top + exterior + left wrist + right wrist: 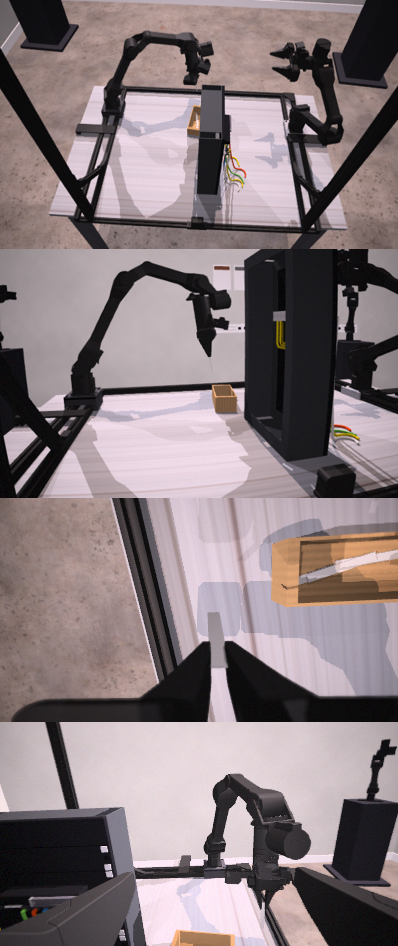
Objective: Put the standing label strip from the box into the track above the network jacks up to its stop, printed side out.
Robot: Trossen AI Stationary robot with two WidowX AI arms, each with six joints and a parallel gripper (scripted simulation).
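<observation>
Right now the pale blue label strip is 50 mm below my left hand and 10 mm to the right of it. Also, from my left hand: black frame rail: 410 mm behind, 240 mm above, 110 mm to the right; then box: 150 mm below, 150 mm behind, 30 mm to the right.
</observation>
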